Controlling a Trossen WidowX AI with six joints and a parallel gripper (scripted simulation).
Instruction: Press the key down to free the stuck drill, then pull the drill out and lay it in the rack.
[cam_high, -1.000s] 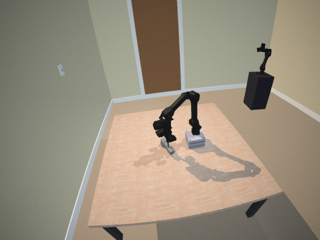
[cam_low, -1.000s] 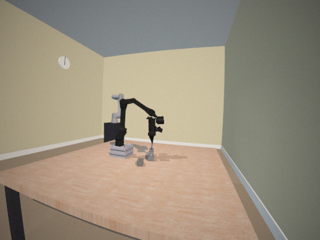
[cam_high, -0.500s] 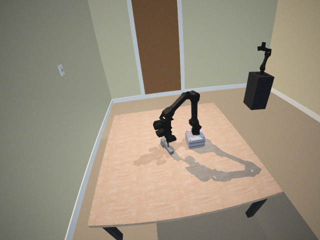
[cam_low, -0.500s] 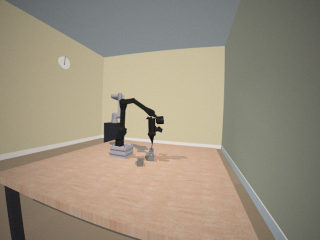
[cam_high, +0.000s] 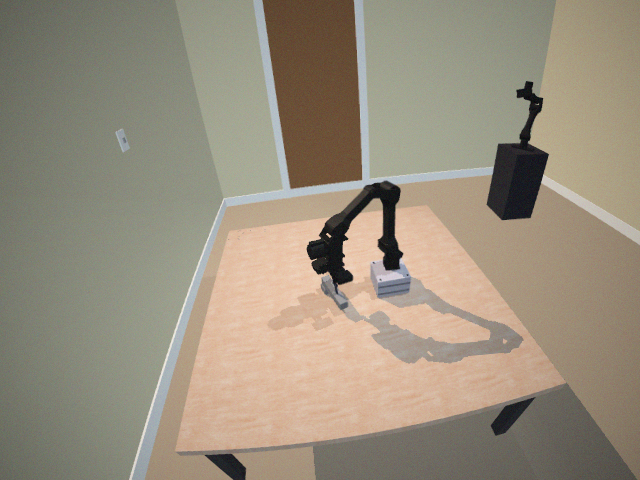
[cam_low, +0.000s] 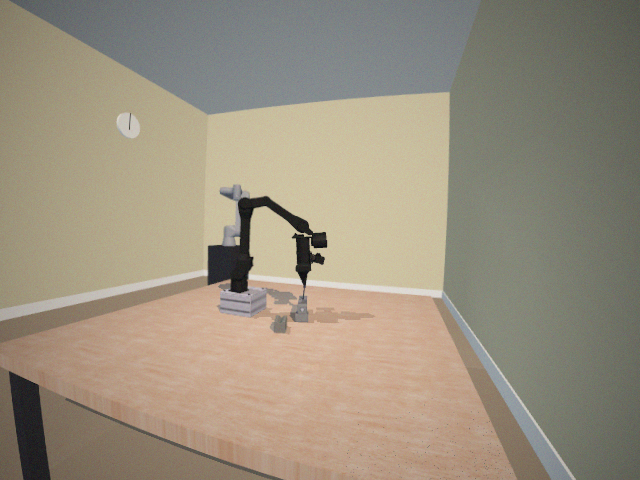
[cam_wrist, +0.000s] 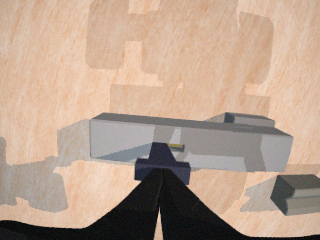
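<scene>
Right now the drill is 8 cm below my gripper tip, 5 cm to the right of it and 2 cm ahead of it. From my gripper tip the other things lie so: grey rack (22 cm to the right, 10 cm below, 1 cm ahead).
</scene>
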